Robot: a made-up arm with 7 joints. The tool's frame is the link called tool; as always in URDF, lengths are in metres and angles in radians. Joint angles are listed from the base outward.
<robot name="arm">
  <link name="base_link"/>
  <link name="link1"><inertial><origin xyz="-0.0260 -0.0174 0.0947"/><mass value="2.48"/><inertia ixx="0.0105" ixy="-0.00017" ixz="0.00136" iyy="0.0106" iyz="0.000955" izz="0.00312"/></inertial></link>
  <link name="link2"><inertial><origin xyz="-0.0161 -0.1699 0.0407"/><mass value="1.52"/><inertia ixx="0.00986" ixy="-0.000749" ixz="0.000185" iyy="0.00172" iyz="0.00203" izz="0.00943"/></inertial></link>
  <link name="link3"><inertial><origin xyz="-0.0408 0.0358 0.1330"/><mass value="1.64"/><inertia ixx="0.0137" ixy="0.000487" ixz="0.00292" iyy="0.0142" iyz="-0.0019" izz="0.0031"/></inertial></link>
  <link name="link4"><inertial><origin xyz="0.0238 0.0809 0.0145"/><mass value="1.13"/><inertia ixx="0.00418" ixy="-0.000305" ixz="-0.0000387" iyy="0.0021" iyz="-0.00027" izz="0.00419"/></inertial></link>
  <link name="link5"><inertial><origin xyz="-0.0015 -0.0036 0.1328"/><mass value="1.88"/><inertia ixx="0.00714" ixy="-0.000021" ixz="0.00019" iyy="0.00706" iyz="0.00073" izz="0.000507"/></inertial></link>
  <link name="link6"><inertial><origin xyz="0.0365 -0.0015 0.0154"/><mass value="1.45"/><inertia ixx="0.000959" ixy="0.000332" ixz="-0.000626" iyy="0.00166" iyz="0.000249" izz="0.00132"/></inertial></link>
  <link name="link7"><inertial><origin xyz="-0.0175 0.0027 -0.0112"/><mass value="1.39"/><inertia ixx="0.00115" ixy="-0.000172" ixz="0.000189" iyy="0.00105" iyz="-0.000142" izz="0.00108"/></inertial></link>
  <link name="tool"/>
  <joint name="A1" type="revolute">
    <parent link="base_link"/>
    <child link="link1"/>
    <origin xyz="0.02 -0.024 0.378" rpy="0 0 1.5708"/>
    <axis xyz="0 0 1"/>
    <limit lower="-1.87" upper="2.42"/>
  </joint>
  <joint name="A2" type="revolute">
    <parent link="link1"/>
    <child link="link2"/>
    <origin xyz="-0.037 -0.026 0.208" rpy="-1.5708 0 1.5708"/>
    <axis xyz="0 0 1"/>
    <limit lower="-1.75" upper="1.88"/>
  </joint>
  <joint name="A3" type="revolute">
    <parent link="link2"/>
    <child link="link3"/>
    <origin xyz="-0.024 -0.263 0.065" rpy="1.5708 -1.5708 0"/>
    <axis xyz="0 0 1"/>
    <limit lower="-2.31" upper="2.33"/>
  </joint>
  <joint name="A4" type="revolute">
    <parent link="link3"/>
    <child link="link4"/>
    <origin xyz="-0.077 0.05 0.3" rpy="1.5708 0 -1.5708"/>
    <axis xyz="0 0 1"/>
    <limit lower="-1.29" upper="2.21"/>
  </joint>
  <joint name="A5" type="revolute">
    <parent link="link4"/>
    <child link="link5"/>
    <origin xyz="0.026 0.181 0.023" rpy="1.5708 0 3.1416"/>
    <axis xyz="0 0 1"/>
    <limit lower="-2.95" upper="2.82"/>
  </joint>
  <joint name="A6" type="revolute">
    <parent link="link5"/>
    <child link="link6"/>
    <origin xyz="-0.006 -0.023 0.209" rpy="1.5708 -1.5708 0"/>
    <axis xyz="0 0 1"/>
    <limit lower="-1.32" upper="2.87"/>
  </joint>
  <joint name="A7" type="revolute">
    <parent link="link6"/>
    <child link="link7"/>
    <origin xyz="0.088 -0.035 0.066" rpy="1.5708 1.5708 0"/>
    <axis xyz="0 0 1"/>
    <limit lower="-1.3" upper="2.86"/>
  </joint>
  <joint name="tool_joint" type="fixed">
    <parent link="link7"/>
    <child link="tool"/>
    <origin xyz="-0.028 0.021 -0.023" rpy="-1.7 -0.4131 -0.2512"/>
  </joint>
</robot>
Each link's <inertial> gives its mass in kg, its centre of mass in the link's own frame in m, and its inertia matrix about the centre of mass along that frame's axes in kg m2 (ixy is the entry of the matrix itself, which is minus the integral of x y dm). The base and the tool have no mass. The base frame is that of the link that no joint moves.
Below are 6 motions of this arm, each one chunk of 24 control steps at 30 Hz.
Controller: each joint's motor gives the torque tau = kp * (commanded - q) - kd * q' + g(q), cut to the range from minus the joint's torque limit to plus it. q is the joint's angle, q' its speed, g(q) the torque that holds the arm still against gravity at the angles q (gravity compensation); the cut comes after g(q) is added. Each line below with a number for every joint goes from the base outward.
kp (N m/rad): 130 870 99 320 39 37 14
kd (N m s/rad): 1.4 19 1.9 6.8 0.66 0.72 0.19
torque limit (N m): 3.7 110 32 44 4.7 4.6 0.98
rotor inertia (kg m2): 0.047 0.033 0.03 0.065 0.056 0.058 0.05
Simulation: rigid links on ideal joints. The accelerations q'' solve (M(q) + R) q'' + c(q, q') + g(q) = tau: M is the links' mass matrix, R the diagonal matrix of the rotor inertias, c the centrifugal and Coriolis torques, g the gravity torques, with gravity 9.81 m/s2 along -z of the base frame. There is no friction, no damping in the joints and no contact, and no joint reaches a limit. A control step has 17 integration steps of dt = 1/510 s. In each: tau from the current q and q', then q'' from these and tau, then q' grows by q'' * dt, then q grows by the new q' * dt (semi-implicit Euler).
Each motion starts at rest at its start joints. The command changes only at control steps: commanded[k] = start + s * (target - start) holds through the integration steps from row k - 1 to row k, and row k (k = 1, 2, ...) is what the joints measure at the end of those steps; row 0 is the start. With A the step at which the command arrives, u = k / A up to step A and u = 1 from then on. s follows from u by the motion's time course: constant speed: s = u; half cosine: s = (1 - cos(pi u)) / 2; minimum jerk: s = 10 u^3 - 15 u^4 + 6 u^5; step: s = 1 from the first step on.
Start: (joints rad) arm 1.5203 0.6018 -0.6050 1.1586 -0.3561 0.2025 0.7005
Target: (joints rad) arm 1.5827 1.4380 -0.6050 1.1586 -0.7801 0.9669 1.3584
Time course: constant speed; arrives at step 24
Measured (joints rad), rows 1 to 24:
1: 1.5396 0.6137 -0.5969 1.1657 -0.3628 0.2120 0.7044
2: 1.5824 0.6410 -0.5789 1.1780 -0.3760 0.2358 0.7183
3: 1.6412 0.6771 -0.5558 1.1840 -0.3917 0.2695 0.7458
4: 1.7031 0.7151 -0.5332 1.1804 -0.4111 0.3093 0.7855
5: 1.7545 0.7519 -0.5179 1.1730 -0.4375 0.3527 0.8326
6: 1.7871 0.7871 -0.5160 1.1680 -0.4692 0.3961 0.8804
7: 1.8004 0.8217 -0.5300 1.1673 -0.4993 0.4351 0.9229
8: 1.8006 0.8570 -0.5561 1.1686 -0.5203 0.4666 0.9561
9: 1.7963 0.8943 -0.5865 1.1688 -0.5304 0.4915 0.9793
10: 1.7931 0.9344 -0.6141 1.1663 -0.5339 0.5138 0.9945
11: 1.7921 0.9766 -0.6357 1.1615 -0.5384 0.5387 1.0058
12: 1.7913 1.0190 -0.6518 1.1561 -0.5496 0.5690 1.0178
13: 1.7886 1.0599 -0.6636 1.1516 -0.5683 0.6045 1.0345
14: 1.7836 1.0985 -0.6709 1.1487 -0.5912 0.6423 1.0581
15: 1.7767 1.1348 -0.6727 1.1475 -0.6137 0.6791 1.0886
16: 1.7685 1.1690 -0.6682 1.1481 -0.6330 0.7129 1.1244
17: 1.7592 1.2014 -0.6580 1.1501 -0.6495 0.7435 1.1627
18: 1.7488 1.2323 -0.6445 1.1532 -0.6654 0.7722 1.2006
19: 1.7368 1.2623 -0.6302 1.1571 -0.6830 0.8009 1.2356
20: 1.7230 1.2919 -0.6173 1.1611 -0.7033 0.8307 1.2665
21: 1.7074 1.3221 -0.6074 1.1646 -0.7256 0.8619 1.2930
22: 1.6898 1.3534 -0.6012 1.1671 -0.7482 0.8940 1.3162
23: 1.6704 1.3864 -0.5990 1.1682 -0.7693 0.9265 1.3378
24: 1.6493 1.4212 -0.6007 1.1678 -0.7879 0.9586 1.3595

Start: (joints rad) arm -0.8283 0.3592 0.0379 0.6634 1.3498 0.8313 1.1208
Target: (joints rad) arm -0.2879 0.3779 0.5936 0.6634 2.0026 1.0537 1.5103
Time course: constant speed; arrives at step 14
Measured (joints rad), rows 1 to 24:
1: -0.8109 0.3598 0.0405 0.6634 1.3580 0.8404 1.1240
2: -0.7672 0.3607 0.0515 0.6628 1.3857 0.8648 1.1359
3: -0.7100 0.3610 0.0760 0.6624 1.4343 0.8968 1.1593
4: -0.6608 0.3597 0.1165 0.6637 1.4979 0.9239 1.1944
5: -0.6259 0.3569 0.1711 0.6678 1.5664 0.9387 1.2381
6: -0.5962 0.3537 0.2347 0.6745 1.6320 0.9423 1.2849
7: -0.5622 0.3507 0.3002 0.6824 1.6926 0.9411 1.3288
8: -0.5236 0.3492 0.3612 0.6892 1.7499 0.9424 1.3655
9: -0.4843 0.3501 0.4139 0.6927 1.8048 0.9510 1.3930
10: -0.4469 0.3540 0.4576 0.6915 1.8550 0.9680 1.4127
11: -0.4104 0.3603 0.4943 0.6857 1.8974 0.9910 1.4280
12: -0.3716 0.3677 0.5277 0.6773 1.9319 1.0157 1.4437
13: -0.3286 0.3745 0.5618 0.6688 1.9624 1.0380 1.4636
14: -0.2830 0.3799 0.5990 0.6623 1.9959 1.0559 1.4901
15: -0.2498 0.3861 0.6331 0.6576 2.0301 1.0627 1.5191
16: -0.2325 0.3939 0.6581 0.6539 2.0523 1.0560 1.5427
17: -0.2247 0.4009 0.6743 0.6499 2.0563 1.0425 1.5553
18: -0.2217 0.4055 0.6814 0.6459 2.0461 1.0306 1.5548
19: -0.2206 0.4072 0.6792 0.6432 2.0306 1.0260 1.5430
20: -0.2211 0.4056 0.6684 0.6425 2.0177 1.0295 1.5247
21: -0.2248 0.4012 0.6509 0.6438 2.0102 1.0382 1.5059
22: -0.2355 0.3947 0.6296 0.6467 2.0070 1.0476 1.4918
23: -0.2584 0.3874 0.6079 0.6505 2.0052 1.0543 1.4857
24: -0.2907 0.3801 0.5890 0.6570 2.0018 1.0566 1.4880

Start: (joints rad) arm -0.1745 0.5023 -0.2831 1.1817 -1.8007 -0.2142 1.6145
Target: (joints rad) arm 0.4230 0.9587 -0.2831 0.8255 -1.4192 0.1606 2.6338
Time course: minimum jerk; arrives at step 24
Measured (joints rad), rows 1 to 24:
1: -0.1742 0.5024 -0.2831 1.1817 -1.8006 -0.2141 1.6146
2: -0.1716 0.5029 -0.2832 1.1816 -1.8000 -0.2133 1.6156
3: -0.1636 0.5048 -0.2835 1.1810 -1.7979 -0.2103 1.6195
4: -0.1476 0.5089 -0.2839 1.1790 -1.7928 -0.2034 1.6295
5: -0.1234 0.5161 -0.2841 1.1747 -1.7837 -0.1914 1.6496
6: -0.0924 0.5273 -0.2834 1.1672 -1.7703 -0.1738 1.6830
7: -0.0565 0.5430 -0.2810 1.1557 -1.7529 -0.1513 1.7319
8: -0.0165 0.5640 -0.2761 1.1395 -1.7321 -0.1253 1.7964
9: 0.0257 0.5904 -0.2681 1.1182 -1.7089 -0.0971 1.8746
10: 0.0664 0.6219 -0.2578 1.0920 -1.6840 -0.0672 1.9627
11: 0.1015 0.6578 -0.2473 1.0616 -1.6576 -0.0364 2.0558
12: 0.1305 0.6976 -0.2394 1.0279 -1.6297 -0.0055 2.1490
13: 0.1571 0.7405 -0.2342 0.9914 -1.6000 0.0242 2.2379
14: 0.1802 0.7849 -0.2336 0.9537 -1.5691 0.0516 2.3195
15: 0.1976 0.8294 -0.2405 0.9166 -1.5372 0.0758 2.3919
16: 0.2091 0.8720 -0.2557 0.8818 -1.5050 0.0952 2.4547
17: 0.2189 0.9109 -0.2728 0.8503 -1.4739 0.1093 2.5078
18: 0.2311 0.9446 -0.2833 0.8231 -1.4468 0.1193 2.5518
19: 0.2468 0.9718 -0.2837 0.8015 -1.4268 0.1281 2.5869
20: 0.2640 0.9915 -0.2773 0.7863 -1.4154 0.1377 2.6135
21: 0.2802 1.0030 -0.2701 0.7777 -1.4118 0.1483 2.6317
22: 0.2940 1.0066 -0.2661 0.7757 -1.4129 0.1579 2.6417
23: 0.3056 1.0030 -0.2658 0.7798 -1.4159 0.1642 2.6442
24: 0.3164 0.9936 -0.2675 0.7890 -1.4188 0.1662 2.6406

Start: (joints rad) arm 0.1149 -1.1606 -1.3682 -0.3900 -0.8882 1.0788 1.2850
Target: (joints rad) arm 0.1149 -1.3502 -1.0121 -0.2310 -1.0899 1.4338 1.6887
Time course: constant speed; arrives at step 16
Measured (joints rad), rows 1 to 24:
1: 0.1146 -1.1642 -1.3493 -0.3858 -0.8938 1.0871 1.2883
2: 0.1148 -1.1722 -1.3129 -0.3758 -0.9035 1.1074 1.3003
3: 0.1159 -1.1820 -1.2787 -0.3638 -0.9116 1.1335 1.3239
4: 0.1175 -1.1930 -1.2544 -0.3530 -0.9187 1.1597 1.3583
5: 0.1190 -1.2056 -1.2361 -0.3438 -0.9291 1.1842 1.3997
6: 0.1204 -1.2200 -1.2194 -0.3346 -0.9451 1.2075 1.4427
7: 0.1219 -1.2356 -1.2032 -0.3243 -0.9656 1.2305 1.4823
8: 0.1235 -1.2516 -1.1875 -0.3130 -0.9875 1.2537 1.5150
9: 0.1248 -1.2674 -1.1718 -0.3015 -1.0082 1.2771 1.5398
10: 0.1257 -1.2826 -1.1548 -0.2904 -1.0262 1.3005 1.5579
11: 0.1259 -1.2968 -1.1358 -0.2798 -1.0412 1.3239 1.5723
12: 0.1256 -1.3097 -1.1146 -0.2696 -1.0536 1.3469 1.5865
13: 0.1248 -1.3211 -1.0913 -0.2598 -1.0643 1.3694 1.6037
14: 0.1235 -1.3313 -1.0663 -0.2503 -1.0738 1.3910 1.6256
15: 0.1218 -1.3406 -1.0403 -0.2411 -1.0826 1.4120 1.6525
16: 0.1200 -1.3495 -1.0138 -0.2322 -1.0910 1.4326 1.6833
17: 0.1182 -1.3554 -1.0080 -0.2268 -1.0944 1.4459 1.7123
18: 0.1161 -1.3583 -1.0194 -0.2260 -1.0956 1.4479 1.7321
19: 0.1134 -1.3598 -1.0280 -0.2267 -1.0996 1.4432 1.7383
20: 0.1105 -1.3604 -1.0287 -0.2266 -1.1047 1.4372 1.7306
21: 0.1077 -1.3594 -1.0259 -0.2259 -1.1068 1.4329 1.7128
22: 0.1049 -1.3573 -1.0225 -0.2260 -1.1040 1.4310 1.6911
23: 0.1022 -1.3544 -1.0188 -0.2270 -1.0976 1.4313 1.6717
24: 0.0996 -1.3513 -1.0144 -0.2287 -1.0900 1.4327 1.6596

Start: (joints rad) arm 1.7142 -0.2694 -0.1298 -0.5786 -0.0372 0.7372 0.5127
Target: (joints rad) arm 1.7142 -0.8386 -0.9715 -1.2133 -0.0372 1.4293 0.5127
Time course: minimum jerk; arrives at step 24
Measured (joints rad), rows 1 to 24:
1: 1.7142 -0.2695 -0.1298 -0.5789 -0.0371 0.7372 0.5127
2: 1.7138 -0.2705 -0.1301 -0.5810 -0.0366 0.7377 0.5126
3: 1.7127 -0.2737 -0.1318 -0.5876 -0.0352 0.7403 0.5122
4: 1.7107 -0.2803 -0.1370 -0.6007 -0.0329 0.7479 0.5115
5: 1.7079 -0.2915 -0.1485 -0.6210 -0.0308 0.7639 0.5104
6: 1.7050 -0.3080 -0.1684 -0.6483 -0.0300 0.7902 0.5088
7: 1.7025 -0.3305 -0.1982 -0.6818 -0.0312 0.8264 0.5068
8: 1.7012 -0.3590 -0.2382 -0.7203 -0.0340 0.8707 0.5045
9: 1.7015 -0.3937 -0.2879 -0.7623 -0.0371 0.9200 0.5021
10: 1.7035 -0.4339 -0.3468 -0.8063 -0.0388 0.9717 0.5002
11: 1.7072 -0.4790 -0.4139 -0.8507 -0.0378 1.0236 0.4993
12: 1.7119 -0.5279 -0.4884 -0.8944 -0.0341 1.0747 0.4998
13: 1.7171 -0.5789 -0.5692 -0.9367 -0.0286 1.1245 0.5021
14: 1.7220 -0.6302 -0.6549 -0.9775 -0.0235 1.1729 0.5062
15: 1.7261 -0.6799 -0.7436 -1.0171 -0.0212 1.2200 0.5118
16: 1.7292 -0.7262 -0.8320 -1.0560 -0.0244 1.2654 0.5179
17: 1.7311 -0.7675 -0.9163 -1.0939 -0.0345 1.3089 0.5235
18: 1.7318 -0.8027 -0.9918 -1.1303 -0.0515 1.3497 0.5272
19: 1.7314 -0.8310 -1.0543 -1.1635 -0.0732 1.3865 0.5282
20: 1.7297 -0.8519 -1.1003 -1.1918 -0.0955 1.4179 0.5259
21: 1.7265 -0.8654 -1.1271 -1.2129 -0.1176 1.4417 0.5207
22: 1.7218 -0.8714 -1.1330 -1.2248 -0.1431 1.4559 0.5141
23: 1.7158 -0.8706 -1.1196 -1.2277 -0.1709 1.4599 0.5077
24: 1.7092 -0.8644 -1.0906 -1.2237 -0.1944 1.4547 0.5031

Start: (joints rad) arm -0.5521 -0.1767 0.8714 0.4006 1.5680 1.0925 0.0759
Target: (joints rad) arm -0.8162 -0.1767 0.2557 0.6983 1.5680 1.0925 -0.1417
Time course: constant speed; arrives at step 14
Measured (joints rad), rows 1 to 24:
1: -0.5562 -0.1704 0.8520 0.4112 1.5719 1.0879 0.0744
2: -0.5666 -0.1616 0.8231 0.4311 1.5782 1.0807 0.0681
3: -0.5786 -0.1559 0.7924 0.4519 1.5842 1.0758 0.0551
4: -0.5883 -0.1536 0.7552 0.4715 1.5882 1.0746 0.0360
5: -0.5949 -0.1543 0.7095 0.4916 1.5880 1.0762 0.0124
6: -0.5997 -0.1575 0.6580 0.5138 1.5834 1.0789 -0.0133
7: -0.6046 -0.1629 0.6037 0.5385 1.5770 1.0815 -0.0385
8: -0.6105 -0.1697 0.5483 0.5650 1.5724 1.0835 -0.0609
9: -0.6180 -0.1769 0.4933 0.5924 1.5721 1.0845 -0.0794
10: -0.6275 -0.1838 0.4399 0.6196 1.5759 1.0848 -0.0937
11: -0.6393 -0.1896 0.3892 0.6460 1.5818 1.0847 -0.1045
12: -0.6534 -0.1936 0.3416 0.6710 1.5872 1.0844 -0.1135
13: -0.6695 -0.1956 0.2972 0.6941 1.5903 1.0842 -0.1226
14: -0.6877 -0.1955 0.2553 0.7152 1.5906 1.0841 -0.1335
15: -0.7190 -0.1997 0.2385 0.7236 1.5869 1.0876 -0.1452
16: -0.7611 -0.2038 0.2384 0.7249 1.5838 1.0901 -0.1544
17: -0.8066 -0.2034 0.2391 0.7247 1.5846 1.0892 -0.1586
18: -0.8450 -0.1982 0.2267 0.7212 1.5858 1.0888 -0.1570
19: -0.8802 -0.1925 0.2149 0.7123 1.5789 1.0919 -0.1514
20: -0.9197 -0.1870 0.2160 0.7033 1.5639 1.0955 -0.1448
21: -0.9621 -0.1809 0.2253 0.6974 1.5493 1.0975 -0.1395
22: -1.0043 -0.1748 0.2359 0.6933 1.5424 1.0982 -0.1366
23: -1.0436 -0.1698 0.2438 0.6895 1.5443 1.0984 -0.1367
24: -1.0788 -0.1665 0.2481 0.6865 1.5505 1.0982 -0.1390

